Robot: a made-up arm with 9 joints. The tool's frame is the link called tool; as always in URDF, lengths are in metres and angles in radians. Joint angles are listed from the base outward. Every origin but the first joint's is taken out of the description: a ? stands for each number. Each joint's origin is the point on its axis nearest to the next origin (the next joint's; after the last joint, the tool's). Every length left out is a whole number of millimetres.
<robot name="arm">
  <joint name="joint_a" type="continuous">
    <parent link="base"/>
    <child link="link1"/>
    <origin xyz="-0.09 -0.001 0.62" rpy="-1.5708 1.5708 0"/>
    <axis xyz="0 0 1"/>
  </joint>
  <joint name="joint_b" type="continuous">
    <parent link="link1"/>
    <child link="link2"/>
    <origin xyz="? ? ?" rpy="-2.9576 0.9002 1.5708"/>
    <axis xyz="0 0 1"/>
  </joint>
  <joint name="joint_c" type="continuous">
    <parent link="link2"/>
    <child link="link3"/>
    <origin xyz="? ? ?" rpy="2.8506 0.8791 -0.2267"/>
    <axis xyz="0 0 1"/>
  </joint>
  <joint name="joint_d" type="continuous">
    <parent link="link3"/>
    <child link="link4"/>
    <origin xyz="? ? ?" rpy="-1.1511 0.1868 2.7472"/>
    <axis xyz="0 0 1"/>
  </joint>
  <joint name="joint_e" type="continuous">
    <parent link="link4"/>
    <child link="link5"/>
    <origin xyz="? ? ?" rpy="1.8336 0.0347 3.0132"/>
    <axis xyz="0 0 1"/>
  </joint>
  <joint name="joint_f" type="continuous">
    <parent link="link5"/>
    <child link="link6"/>
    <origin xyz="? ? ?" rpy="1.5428 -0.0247 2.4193"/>
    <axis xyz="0 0 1"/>
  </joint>
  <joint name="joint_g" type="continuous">
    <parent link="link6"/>
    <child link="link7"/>
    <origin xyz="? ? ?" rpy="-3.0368 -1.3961 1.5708"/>
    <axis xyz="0 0 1"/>
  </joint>
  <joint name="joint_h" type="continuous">
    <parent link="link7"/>
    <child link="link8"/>
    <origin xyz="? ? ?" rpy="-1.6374 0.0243 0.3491"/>
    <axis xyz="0 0 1"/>
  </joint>
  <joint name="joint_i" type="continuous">
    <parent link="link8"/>
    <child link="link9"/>
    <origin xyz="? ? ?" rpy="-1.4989 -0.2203 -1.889"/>
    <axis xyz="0 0 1"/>
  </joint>
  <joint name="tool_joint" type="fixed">
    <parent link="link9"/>
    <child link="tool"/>
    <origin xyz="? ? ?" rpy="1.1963 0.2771 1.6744"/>
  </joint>
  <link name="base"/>
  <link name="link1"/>
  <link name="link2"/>
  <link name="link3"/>
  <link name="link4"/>
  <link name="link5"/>
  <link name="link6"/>
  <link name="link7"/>
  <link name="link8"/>
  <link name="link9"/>
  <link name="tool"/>
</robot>
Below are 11 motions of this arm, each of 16 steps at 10 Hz.
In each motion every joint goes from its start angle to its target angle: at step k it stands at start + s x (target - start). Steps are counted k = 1, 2, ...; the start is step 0. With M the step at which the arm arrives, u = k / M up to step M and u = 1 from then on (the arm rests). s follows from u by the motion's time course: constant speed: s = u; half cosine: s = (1 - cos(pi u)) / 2; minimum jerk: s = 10 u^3 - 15 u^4 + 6 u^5.
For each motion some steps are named. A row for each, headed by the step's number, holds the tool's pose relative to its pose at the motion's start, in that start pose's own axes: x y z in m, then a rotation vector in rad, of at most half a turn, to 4 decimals.
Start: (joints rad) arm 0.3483 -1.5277 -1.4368 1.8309 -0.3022 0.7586 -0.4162 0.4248 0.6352
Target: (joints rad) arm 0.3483 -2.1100 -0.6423 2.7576 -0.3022 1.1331 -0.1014 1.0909 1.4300
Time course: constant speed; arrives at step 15
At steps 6, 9, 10, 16:
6: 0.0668 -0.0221 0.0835 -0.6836 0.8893 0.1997
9: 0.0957 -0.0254 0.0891 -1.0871 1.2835 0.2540
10: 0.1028 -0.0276 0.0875 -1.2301 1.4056 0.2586
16: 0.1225 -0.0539 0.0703 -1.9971 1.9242 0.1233

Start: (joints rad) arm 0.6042 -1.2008 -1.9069 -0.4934 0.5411 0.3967 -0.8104 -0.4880 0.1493
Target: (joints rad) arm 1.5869 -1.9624 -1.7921 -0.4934 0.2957 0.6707 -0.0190 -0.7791 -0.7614
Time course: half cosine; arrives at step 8
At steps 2, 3, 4, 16:
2: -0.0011 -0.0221 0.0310 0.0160 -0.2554 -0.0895
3: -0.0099 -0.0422 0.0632 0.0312 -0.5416 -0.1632
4: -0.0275 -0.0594 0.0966 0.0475 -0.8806 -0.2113
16: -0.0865 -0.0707 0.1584 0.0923 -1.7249 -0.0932

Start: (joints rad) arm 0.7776 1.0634 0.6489 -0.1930 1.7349 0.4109 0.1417 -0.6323 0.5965
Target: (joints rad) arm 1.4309 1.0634 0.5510 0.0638 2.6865 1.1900 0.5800 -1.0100 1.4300
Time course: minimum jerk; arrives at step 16
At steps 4, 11, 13, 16:
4: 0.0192 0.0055 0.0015 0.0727 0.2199 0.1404
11: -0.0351 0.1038 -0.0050 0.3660 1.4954 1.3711
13: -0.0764 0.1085 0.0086 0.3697 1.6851 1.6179
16: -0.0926 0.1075 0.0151 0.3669 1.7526 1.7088

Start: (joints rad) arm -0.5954 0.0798 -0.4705 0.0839 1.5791 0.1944 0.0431 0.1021 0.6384
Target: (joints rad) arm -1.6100 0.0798 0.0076 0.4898 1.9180 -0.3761 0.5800 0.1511 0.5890
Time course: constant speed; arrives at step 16
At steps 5, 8, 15, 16:
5: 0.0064 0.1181 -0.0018 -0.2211 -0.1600 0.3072
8: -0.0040 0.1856 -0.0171 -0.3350 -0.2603 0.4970
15: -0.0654 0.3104 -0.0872 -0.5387 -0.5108 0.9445
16: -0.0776 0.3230 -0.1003 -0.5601 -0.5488 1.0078

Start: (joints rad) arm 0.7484 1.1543 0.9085 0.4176 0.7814 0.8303 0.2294 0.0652 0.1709
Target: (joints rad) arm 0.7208 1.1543 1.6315 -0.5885 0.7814 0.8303 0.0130 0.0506 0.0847
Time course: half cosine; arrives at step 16
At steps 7, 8, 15, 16:
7: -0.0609 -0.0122 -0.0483 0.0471 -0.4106 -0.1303
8: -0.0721 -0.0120 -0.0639 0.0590 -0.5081 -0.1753
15: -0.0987 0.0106 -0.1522 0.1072 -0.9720 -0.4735
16: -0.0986 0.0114 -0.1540 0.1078 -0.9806 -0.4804

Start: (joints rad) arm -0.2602 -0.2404 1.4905 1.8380 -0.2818 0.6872 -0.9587 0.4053 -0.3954
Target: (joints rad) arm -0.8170 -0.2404 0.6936 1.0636 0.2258 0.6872 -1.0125 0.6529 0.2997
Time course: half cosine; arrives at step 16
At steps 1, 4, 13, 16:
1: -0.0004 -0.0022 -0.0025 0.0103 -0.0045 0.0014
4: -0.0057 -0.0269 -0.0400 0.1460 -0.0846 0.0186
13: 0.0305 0.0078 -0.2093 0.4846 -0.8789 -0.2028
16: 0.0438 0.0195 -0.2162 0.4848 -0.9720 -0.2764

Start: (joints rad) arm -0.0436 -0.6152 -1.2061 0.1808 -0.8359 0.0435 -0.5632 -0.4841 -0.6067
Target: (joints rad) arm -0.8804 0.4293 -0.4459 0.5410 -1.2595 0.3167 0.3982 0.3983 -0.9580
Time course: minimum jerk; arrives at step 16
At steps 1, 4, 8, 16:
1: 0.0002 -0.0007 0.0005 -0.0025 -0.0010 0.0041
4: 0.0108 -0.0331 0.0218 -0.1057 -0.0518 0.1936
8: 0.0940 -0.1663 0.0707 -0.2753 -0.3300 0.9522
16: 0.3050 -0.2990 0.0319 0.0665 -0.8120 1.7675

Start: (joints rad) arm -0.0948 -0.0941 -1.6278 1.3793 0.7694 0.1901 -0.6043 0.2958 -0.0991
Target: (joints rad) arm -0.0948 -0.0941 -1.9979 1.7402 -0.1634 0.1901 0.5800 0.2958 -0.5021
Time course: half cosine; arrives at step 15
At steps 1, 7, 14, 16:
1: -0.0002 0.0012 0.0004 0.0014 -0.0044 0.0001
7: -0.0072 0.0488 0.0097 0.0565 -0.2129 -0.0130
14: -0.0106 0.1019 0.0047 0.0845 -0.5519 -0.0333
16: -0.0106 0.1029 0.0044 0.0843 -0.5595 -0.0333

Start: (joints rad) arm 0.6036 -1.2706 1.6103 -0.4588 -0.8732 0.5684 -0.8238 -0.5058 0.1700
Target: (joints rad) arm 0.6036 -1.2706 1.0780 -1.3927 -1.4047 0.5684 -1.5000 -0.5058 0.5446
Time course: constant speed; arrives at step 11
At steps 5, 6, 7, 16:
5: 0.0775 -0.0364 0.0261 0.0147 0.4972 -0.0904
6: 0.0941 -0.0390 0.0300 -0.0038 0.6044 -0.1256
7: 0.1107 -0.0399 0.0336 -0.0301 0.7120 -0.1667
16: 0.1771 -0.0285 0.0437 -0.2140 1.1265 -0.3895

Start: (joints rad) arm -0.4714 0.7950 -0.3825 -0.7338 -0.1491 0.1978 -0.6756 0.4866 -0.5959
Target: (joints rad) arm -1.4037 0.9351 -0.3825 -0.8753 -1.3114 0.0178 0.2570 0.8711 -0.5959
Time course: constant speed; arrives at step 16
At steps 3, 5, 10, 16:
3: -0.0097 -0.0646 -0.0304 0.1529 -0.0964 0.0663
5: -0.0108 -0.1053 -0.0552 0.2503 -0.1650 0.1055
10: 0.0045 -0.1942 -0.1301 0.4751 -0.3464 0.1840
16: 0.0540 -0.2673 -0.2358 0.7032 -0.5712 0.2429

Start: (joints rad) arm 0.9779 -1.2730 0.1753 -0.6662 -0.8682 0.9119 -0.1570 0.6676 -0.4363
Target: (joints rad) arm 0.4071 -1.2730 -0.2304 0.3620 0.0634 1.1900 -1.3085 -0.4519 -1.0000
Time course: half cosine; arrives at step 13
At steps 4, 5, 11, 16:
4: 0.0024 0.0177 0.0509 -0.3214 0.0933 -0.1185
5: -0.0007 0.0348 0.0752 -0.5028 0.0797 -0.1900
11: -0.0939 0.1821 0.0760 -1.4949 -0.8536 -0.2462
16: -0.1079 0.1855 0.0610 -1.5479 -0.9955 -0.1855

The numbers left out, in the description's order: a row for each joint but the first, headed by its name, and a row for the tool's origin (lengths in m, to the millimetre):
joint_b: 0.028 -0.031 0
joint_c: -0.254 0.216 0
joint_d: 0.037 0.014 0
joint_e: 0.03 0.162 0
joint_f: 0.009 0.038 0
joint_g: 0.024 -0.009 0
joint_h: -0.019 -0.014 0
joint_i: -0.063 0.022 0
tool: 0.105 0.043 0

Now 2 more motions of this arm.
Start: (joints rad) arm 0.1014 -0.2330 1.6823 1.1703 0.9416 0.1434 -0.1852 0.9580 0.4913
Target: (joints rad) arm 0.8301 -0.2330 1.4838 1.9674 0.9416 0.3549 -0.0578 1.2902 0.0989
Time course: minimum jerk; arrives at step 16
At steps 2, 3, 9, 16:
2: 0.0025 0.0017 0.0008 0.0050 0.0040 0.0113
3: 0.0075 0.0053 0.0025 0.0152 0.0117 0.0345
9: 0.0937 0.0822 0.0327 0.2366 0.0565 0.4806
16: 0.1416 0.1501 0.0614 0.4487 0.0030 0.8023

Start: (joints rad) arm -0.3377 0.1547 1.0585 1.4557 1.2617 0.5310 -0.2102 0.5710 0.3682
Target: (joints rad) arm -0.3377 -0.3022 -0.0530 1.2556 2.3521 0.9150 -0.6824 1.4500 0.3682
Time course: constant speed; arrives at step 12
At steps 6, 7, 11, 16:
6: -0.0080 0.2520 0.0382 -1.3069 0.1273 0.0408
7: -0.0139 0.2935 0.0258 -1.5374 0.1239 0.0549
11: -0.0552 0.4161 -0.0662 -2.4803 0.0096 0.1245
16: -0.0689 0.4318 -0.0943 -2.7183 -0.0498 0.1439

